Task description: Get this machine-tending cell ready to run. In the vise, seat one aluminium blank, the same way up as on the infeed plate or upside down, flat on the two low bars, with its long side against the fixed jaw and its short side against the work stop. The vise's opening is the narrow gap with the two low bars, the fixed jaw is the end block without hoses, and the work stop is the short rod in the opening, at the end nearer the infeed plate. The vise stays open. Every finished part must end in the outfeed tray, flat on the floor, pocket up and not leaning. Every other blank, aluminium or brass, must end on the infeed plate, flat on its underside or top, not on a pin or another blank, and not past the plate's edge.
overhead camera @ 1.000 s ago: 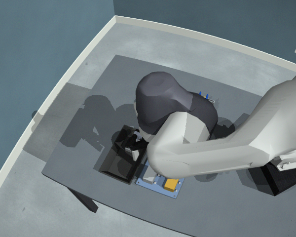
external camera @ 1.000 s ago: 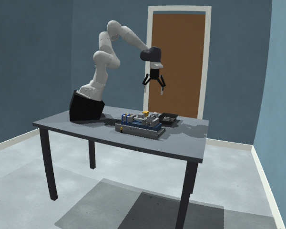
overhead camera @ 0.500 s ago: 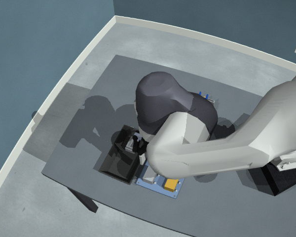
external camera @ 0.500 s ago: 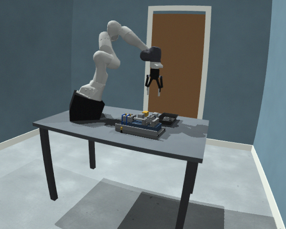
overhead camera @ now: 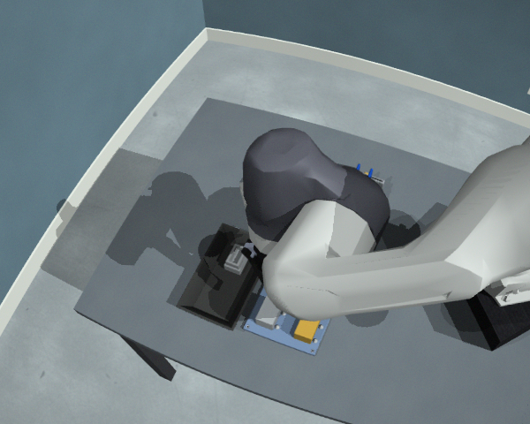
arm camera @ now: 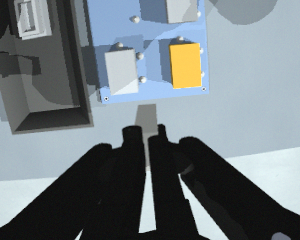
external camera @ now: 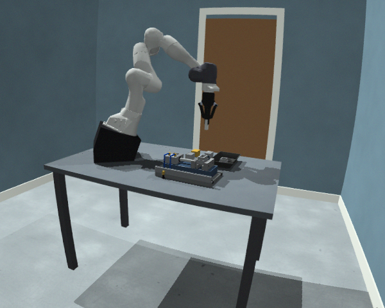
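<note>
The brass blank lies 19 cm below my hand, 6 cm behind it and 1 cm to the right of it. Round my hand: blue infeed plate (21 cm below, 7 cm to the right, 2 cm behind); then vise hose block (35 cm to the right, 14 cm below, 11 cm behind); then moving jaw (38 cm to the right, 14 cm below, 2 cm ahead).
</note>
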